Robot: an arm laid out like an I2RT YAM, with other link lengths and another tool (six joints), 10 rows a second.
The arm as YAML. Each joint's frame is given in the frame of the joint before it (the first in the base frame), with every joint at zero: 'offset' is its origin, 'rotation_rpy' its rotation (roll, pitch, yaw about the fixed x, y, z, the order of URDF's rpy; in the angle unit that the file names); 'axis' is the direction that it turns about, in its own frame. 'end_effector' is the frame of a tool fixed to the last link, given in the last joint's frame.
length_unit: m
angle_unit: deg
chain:
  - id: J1
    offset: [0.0, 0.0, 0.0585]
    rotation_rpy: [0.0, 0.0, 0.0]
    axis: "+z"
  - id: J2
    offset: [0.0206, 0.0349, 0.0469]
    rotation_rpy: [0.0, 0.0, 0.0]
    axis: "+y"
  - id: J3
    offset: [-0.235, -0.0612, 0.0]
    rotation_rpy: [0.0, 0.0, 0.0]
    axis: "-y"
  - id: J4
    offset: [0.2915, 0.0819, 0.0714]
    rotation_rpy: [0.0, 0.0, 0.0]
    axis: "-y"
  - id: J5
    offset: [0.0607, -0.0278, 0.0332]
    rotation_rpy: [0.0, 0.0, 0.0]
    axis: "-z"
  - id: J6
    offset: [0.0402, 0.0, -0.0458]
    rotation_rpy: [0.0, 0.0, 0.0]
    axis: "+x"
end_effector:
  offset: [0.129, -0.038, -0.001]
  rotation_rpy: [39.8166, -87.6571, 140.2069]
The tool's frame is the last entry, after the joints.
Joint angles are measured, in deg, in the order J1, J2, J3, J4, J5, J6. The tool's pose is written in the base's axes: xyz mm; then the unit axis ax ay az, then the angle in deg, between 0 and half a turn. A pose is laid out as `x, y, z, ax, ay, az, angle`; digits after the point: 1 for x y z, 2 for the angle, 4 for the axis.
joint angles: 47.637 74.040 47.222 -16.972 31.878 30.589
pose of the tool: 308.9, 206.8, 110.2, -0.8836, -0.0356, -0.4669, 175.79
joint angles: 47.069 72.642 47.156 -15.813 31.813 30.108
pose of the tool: 312.8, 205.7, 120.6, -0.8765, -0.0283, -0.4807, 174.67
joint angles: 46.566 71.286 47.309 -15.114 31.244 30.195
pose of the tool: 315.5, 205.8, 130.6, -0.8710, -0.0198, -0.4909, 173.07
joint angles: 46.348 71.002 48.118 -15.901 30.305 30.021
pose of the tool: 316.3, 207.6, 135.4, -0.8718, -0.0223, -0.4894, 172.34
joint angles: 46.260 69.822 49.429 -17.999 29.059 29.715
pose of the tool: 314.7, 209.1, 146.3, -0.8728, -0.0277, -0.4873, 171.33
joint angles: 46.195 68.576 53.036 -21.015 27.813 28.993
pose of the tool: 315.6, 213.3, 173.1, -0.8690, -0.0330, -0.4937, 169.62
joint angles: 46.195 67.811 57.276 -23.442 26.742 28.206
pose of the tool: 317.3, 218.4, 203.8, -0.8622, -0.0369, -0.5053, 167.62
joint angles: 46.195 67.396 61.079 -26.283 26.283 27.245
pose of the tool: 317.0, 219.3, 228.7, -0.8577, -0.0427, -0.5124, 166.91
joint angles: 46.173 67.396 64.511 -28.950 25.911 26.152
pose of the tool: 316.5, 219.4, 248.8, -0.8548, -0.0505, -0.5165, 166.72
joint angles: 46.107 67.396 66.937 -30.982 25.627 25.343
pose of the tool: 315.6, 218.5, 262.4, -0.8532, -0.0564, -0.5185, 166.71
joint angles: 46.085 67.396 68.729 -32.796 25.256 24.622
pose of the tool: 314.0, 217.7, 271.5, -0.8532, -0.0633, -0.5178, 166.80
